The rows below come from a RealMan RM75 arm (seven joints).
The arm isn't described. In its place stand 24 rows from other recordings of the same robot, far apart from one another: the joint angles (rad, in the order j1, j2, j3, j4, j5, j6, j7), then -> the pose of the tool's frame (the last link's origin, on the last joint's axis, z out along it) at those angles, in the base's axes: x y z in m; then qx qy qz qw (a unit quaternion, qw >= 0).
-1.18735 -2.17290 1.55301 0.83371 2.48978 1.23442 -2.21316 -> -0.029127 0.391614 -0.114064 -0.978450 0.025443 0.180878 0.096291
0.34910 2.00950 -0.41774 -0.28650 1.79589 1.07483 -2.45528 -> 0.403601 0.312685 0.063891 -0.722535 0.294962 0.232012 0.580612
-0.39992 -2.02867 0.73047 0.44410 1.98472 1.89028 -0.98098 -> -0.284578 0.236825 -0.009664 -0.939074 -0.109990 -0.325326 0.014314
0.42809 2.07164 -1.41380 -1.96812 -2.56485 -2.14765 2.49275 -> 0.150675 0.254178 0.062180 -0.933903 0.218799 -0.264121 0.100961
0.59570 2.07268 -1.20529 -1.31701 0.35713 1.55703 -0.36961 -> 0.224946 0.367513 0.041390 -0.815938 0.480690 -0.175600 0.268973
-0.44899 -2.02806 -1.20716 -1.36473 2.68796 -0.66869 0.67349 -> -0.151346 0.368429 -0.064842 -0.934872 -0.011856 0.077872 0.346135
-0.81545 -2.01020 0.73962 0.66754 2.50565 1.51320 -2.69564 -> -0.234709 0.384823 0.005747 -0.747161 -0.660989 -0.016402 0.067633
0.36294 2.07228 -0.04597 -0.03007 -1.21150 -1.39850 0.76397 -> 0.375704 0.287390 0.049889 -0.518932 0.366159 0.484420 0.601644
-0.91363 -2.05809 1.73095 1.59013 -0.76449 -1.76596 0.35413 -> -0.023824 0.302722 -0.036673 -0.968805 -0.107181 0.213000 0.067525
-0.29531 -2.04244 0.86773 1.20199 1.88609 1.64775 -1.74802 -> -0.253749 0.304596 0.077603 -0.939100 -0.228346 -0.191420 0.171195
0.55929 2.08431 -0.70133 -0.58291 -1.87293 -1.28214 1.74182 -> 0.269061 0.366272 -0.004251 -0.837953 0.423146 0.288357 0.188764
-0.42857 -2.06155 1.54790 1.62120 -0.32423 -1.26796 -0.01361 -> -0.175206 0.366037 0.031155 -0.800330 -0.446608 0.053896 0.396370
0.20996 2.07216 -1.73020 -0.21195 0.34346 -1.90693 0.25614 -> 0.307783 0.233853 0.071506 -0.543248 0.022007 0.509422 0.666998
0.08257 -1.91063 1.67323 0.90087 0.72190 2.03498 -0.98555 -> -0.233798 0.145687 0.053713 -0.803891 -0.002940 -0.592663 0.050003
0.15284 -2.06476 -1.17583 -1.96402 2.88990 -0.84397 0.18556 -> -0.178632 0.263036 -0.001947 -0.855693 -0.304092 -0.012399 0.418526
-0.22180 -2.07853 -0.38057 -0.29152 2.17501 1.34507 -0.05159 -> -0.317007 0.237005 -0.066582 -0.765530 -0.196095 -0.320514 0.522285
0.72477 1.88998 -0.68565 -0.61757 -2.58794 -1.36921 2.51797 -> 0.311058 0.386366 0.062397 -0.747365 0.636152 -0.005595 0.191637
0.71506 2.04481 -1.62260 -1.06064 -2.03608 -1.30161 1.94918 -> 0.126174 0.347420 -0.075321 -0.998507 0.044680 -0.029281 0.011424
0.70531 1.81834 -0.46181 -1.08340 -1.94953 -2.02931 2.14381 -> 0.178063 0.355209 0.191587 -0.925572 0.266220 0.254064 0.088850
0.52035 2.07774 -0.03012 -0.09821 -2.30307 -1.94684 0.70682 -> 0.238750 0.248998 -0.030998 -0.845121 0.084127 0.514369 0.118819
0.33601 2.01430 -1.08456 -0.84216 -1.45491 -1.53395 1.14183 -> 0.239199 0.315097 0.032793 -0.927033 0.040912 0.317015 0.196056
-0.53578 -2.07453 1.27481 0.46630 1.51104 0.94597 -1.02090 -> -0.273829 0.356203 -0.070700 -0.950709 -0.130366 -0.127665 0.250716
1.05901 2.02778 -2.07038 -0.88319 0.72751 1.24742 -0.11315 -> 0.123692 0.369634 -0.107520 -0.895992 0.258729 -0.308790 0.186832
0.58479 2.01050 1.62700 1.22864 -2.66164 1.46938 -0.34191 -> 0.225101 0.355751 -0.002678 -0.850431 0.416576 -0.235245 0.218840
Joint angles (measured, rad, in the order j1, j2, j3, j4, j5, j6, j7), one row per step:
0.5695, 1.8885, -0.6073, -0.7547, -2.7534, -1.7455, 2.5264
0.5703, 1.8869, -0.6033, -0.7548, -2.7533, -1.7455, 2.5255
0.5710, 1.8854, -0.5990, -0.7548, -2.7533, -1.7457, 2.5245
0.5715, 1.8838, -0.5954, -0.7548, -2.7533, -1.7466, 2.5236
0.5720, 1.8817, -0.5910, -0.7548, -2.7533, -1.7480, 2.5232
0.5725, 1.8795, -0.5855, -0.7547, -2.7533, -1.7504, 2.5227
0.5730, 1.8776, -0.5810, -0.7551, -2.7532, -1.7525, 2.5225
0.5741, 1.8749, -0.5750, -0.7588, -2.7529, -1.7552, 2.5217
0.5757, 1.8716, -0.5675, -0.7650, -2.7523, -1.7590, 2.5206
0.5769, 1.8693, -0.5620, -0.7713, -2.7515, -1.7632, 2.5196
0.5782, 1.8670, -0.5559, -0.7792, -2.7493, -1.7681, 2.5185
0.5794, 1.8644, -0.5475, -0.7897, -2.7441, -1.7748, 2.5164
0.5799, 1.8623, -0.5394, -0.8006, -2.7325, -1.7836, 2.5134
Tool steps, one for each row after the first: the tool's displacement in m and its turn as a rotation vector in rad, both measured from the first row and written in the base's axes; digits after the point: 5 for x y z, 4 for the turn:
0.00001, 0.00049, 0.00098, 0.0040, 0.0007, 0.0005
0.00004, 0.00090, 0.00191, 0.0078, 0.0018, 0.0008
0.00007, 0.00115, 0.00283, 0.0106, 0.0028, 0.0009
0.00013, 0.00140, 0.00402, 0.0141, 0.0042, 0.0001
0.00014, 0.00154, 0.00528, 0.0176, 0.0066, -0.0011
0.00008, 0.00174, 0.00643, 0.0209, 0.0084, -0.0019
-0.00025, 0.00257, 0.00865, 0.0272, 0.0089, -0.0003
-0.00088, 0.00380, 0.01166, 0.0357, 0.0089, 0.0029
-0.00160, 0.00475, 0.01412, 0.0420, 0.0091, 0.0063
-0.00263, 0.00593, 0.01686, 0.0498, 0.0101, 0.0108
-0.00417, 0.00741, 0.02027, 0.0611, 0.0137, 0.0177
-0.00647, 0.00888, 0.02334, 0.0734, 0.0234, 0.0271

